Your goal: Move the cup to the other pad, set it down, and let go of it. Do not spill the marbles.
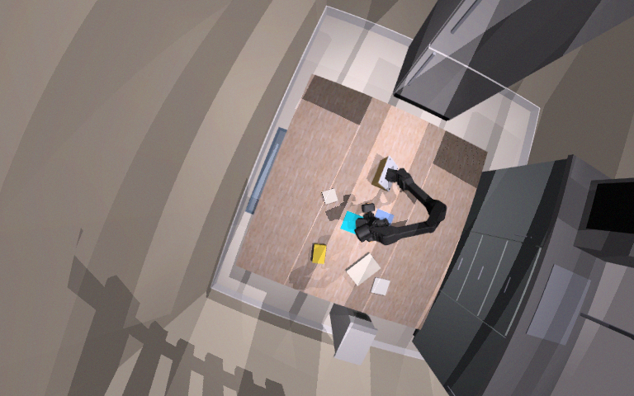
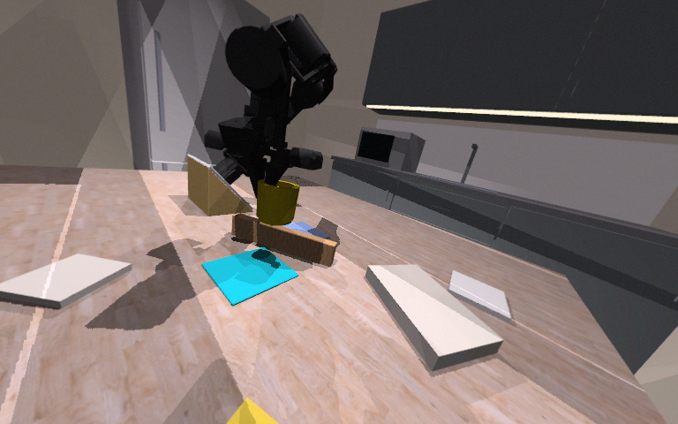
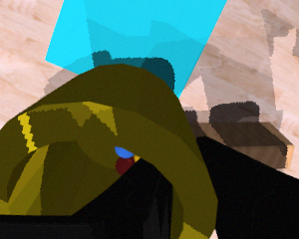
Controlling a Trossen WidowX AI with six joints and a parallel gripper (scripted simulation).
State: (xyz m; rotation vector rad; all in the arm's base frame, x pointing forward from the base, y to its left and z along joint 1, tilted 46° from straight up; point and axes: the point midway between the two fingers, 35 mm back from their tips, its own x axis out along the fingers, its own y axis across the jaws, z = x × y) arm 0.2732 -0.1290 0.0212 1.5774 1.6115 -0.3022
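The cyan pad lies 4 cm ahead of my gripper tip, 4 cm to the right of it and 12 cm below it. The rest, counted from my gripper tip: blue marble 2 cm ahead, 2 cm to the left, 2 cm below; cup 2 cm ahead, 1 cm to the left; red marble 2 cm ahead, 3 cm to the left, 2 cm below.
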